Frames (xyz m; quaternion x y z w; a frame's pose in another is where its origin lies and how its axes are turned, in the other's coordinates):
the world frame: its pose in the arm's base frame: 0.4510 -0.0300 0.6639 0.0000 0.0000 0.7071 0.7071
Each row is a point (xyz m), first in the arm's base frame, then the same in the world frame.
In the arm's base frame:
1: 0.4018 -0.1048 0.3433
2: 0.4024 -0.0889 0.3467
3: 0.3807 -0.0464 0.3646
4: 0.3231 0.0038 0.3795
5: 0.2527 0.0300 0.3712
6: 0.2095 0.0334 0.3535
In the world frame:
1: -0.0748 0.0492 -0.3206
2: -0.0589 0.0486 -0.3172
3: -0.0164 0.0703 -0.2993
4: 0.0338 0.1279 -0.2844
5: 0.0600 0.1983 -0.2927
6: 0.0634 0.2415 -0.3104

